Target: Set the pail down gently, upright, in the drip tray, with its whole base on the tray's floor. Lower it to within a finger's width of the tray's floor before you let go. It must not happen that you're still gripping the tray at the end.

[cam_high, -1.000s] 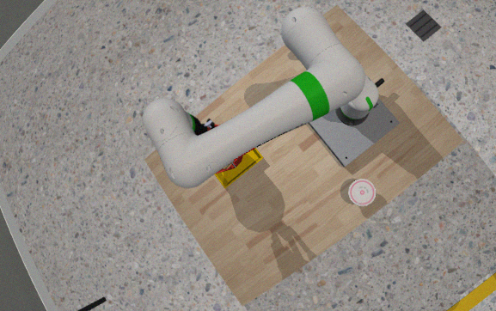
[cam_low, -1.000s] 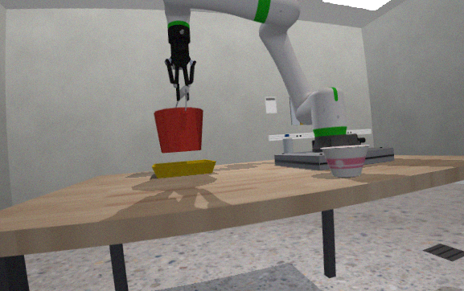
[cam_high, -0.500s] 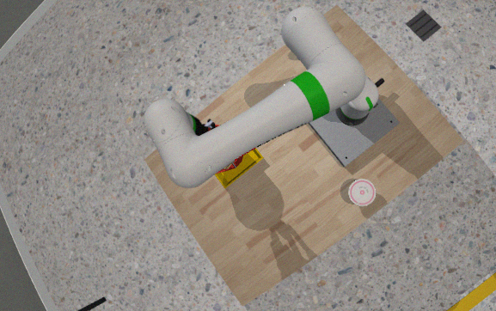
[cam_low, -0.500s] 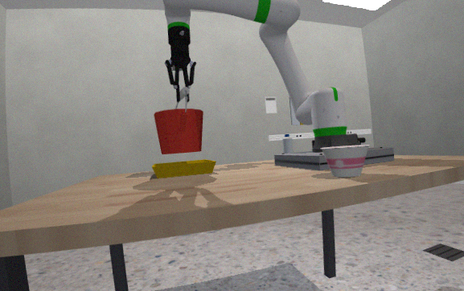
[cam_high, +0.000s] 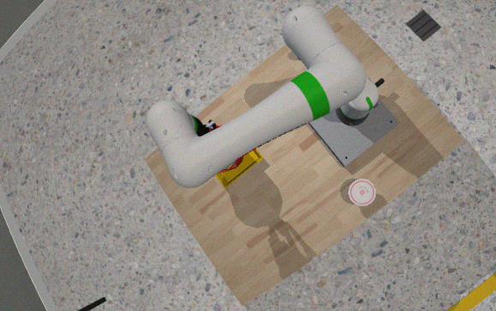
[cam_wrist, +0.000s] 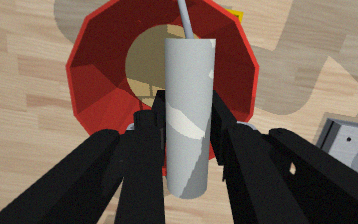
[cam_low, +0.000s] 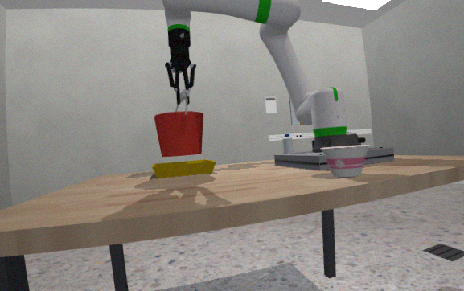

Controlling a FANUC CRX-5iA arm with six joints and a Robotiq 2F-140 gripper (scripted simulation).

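My gripper is now 100 mm above the red pail and 10 mm short of it. From my hand the other things lie so: pail handle 30 mm below, 10 mm ahead; yellow drip tray 300 mm below, 20 mm ahead.
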